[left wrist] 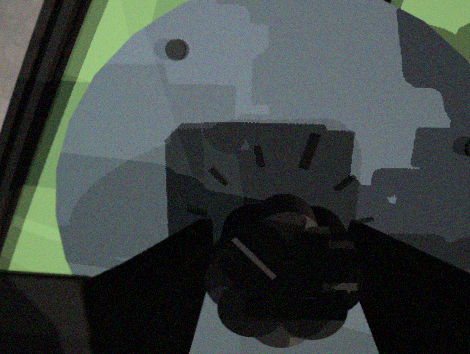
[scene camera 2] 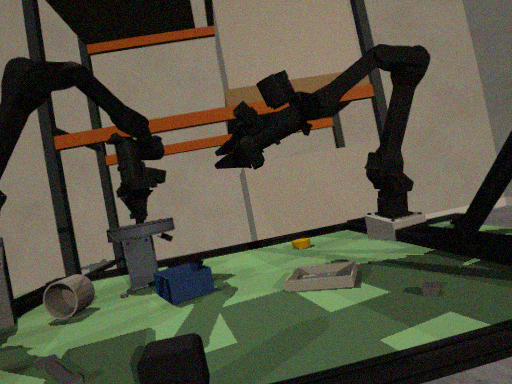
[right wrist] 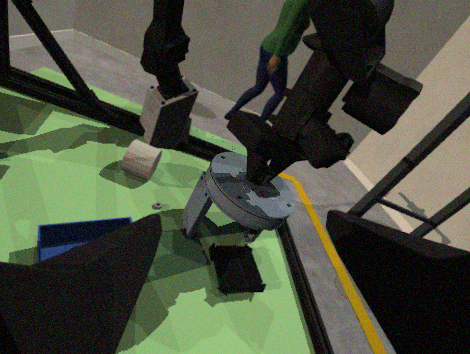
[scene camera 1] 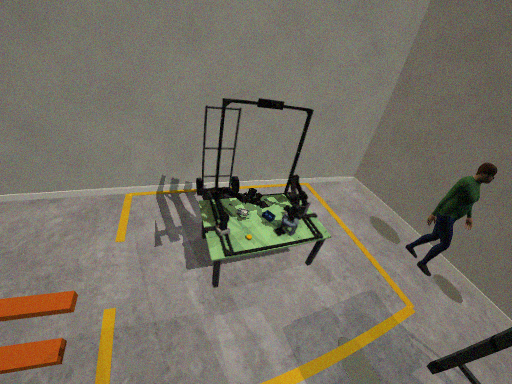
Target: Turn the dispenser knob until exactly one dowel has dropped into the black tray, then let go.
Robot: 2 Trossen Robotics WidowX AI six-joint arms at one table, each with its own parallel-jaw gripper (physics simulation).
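Frame: origin at the left arm's base, x up, y left, z back, level; metres.
Seen in the pictures: left gripper, between the fingertips: point(left wrist: 279, 234) point(scene camera 2: 141, 220) point(right wrist: 258, 179) point(scene camera 1: 290, 219); right gripper, between the fingertips: point(scene camera 2: 215, 160) point(right wrist: 245, 220) point(scene camera 1: 267, 205); left arm's base, origin of its link: point(right wrist: 172, 89) point(scene camera 1: 305, 204); right arm's base, origin of its link: point(scene camera 2: 393, 214) point(scene camera 1: 223, 227).
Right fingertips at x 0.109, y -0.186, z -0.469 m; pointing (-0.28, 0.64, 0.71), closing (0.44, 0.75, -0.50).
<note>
Offsets run from my right fingertips to a thing's middle. "spot": to the spot under its first point.
The grey dispenser {dx -0.124, dy +0.205, dz +0.134 m} point(scene camera 1: 290, 225) point(scene camera 2: 142, 262) point(left wrist: 125, 110) point(right wrist: 227, 200) has a round disc on a post. Its black lobed knob {dx -0.087, dy +0.205, dz +0.134 m} point(left wrist: 285, 310) has a pale pointer line slanting from upper left to lower right. Dark marks fan out above it, the longest at upper right. My left gripper point(scene camera 2: 141, 220) point(left wrist: 279, 234) point(right wrist: 258, 179) is shut on the knob from above. The black tray {dx -0.242, dy +0.177, dz +0.049 m} point(right wrist: 237, 270) lies on the table below the disc's spout {spot: dx -0.243, dy +0.263, dz +0.102 m} point(right wrist: 250, 235); no dowel shows in its dark inside. My right gripper point(scene camera 2: 218, 157) point(right wrist: 245, 220) is open and empty, high above the table.
A blue bin {dx -0.232, dy -0.027, dz +0.136 m} point(scene camera 2: 185, 285) point(right wrist: 85, 237) stands beside the dispenser. A beige cylinder {dx -0.219, dy +0.094, dz +0.320 m} point(scene camera 2: 82, 292) point(right wrist: 142, 160) lies near the left arm's base. A shallow beige box {dx -0.246, dy -0.247, dz -0.018 m} point(scene camera 2: 322, 284), a yellow piece {dx -0.245, dy +0.023, dz -0.225 m} point(scene camera 1: 248, 237) point(scene camera 2: 301, 243) and a small block {dx -0.249, dy -0.420, dz -0.025 m} point(scene camera 2: 431, 289) lie farther right in scene camera 2.
</note>
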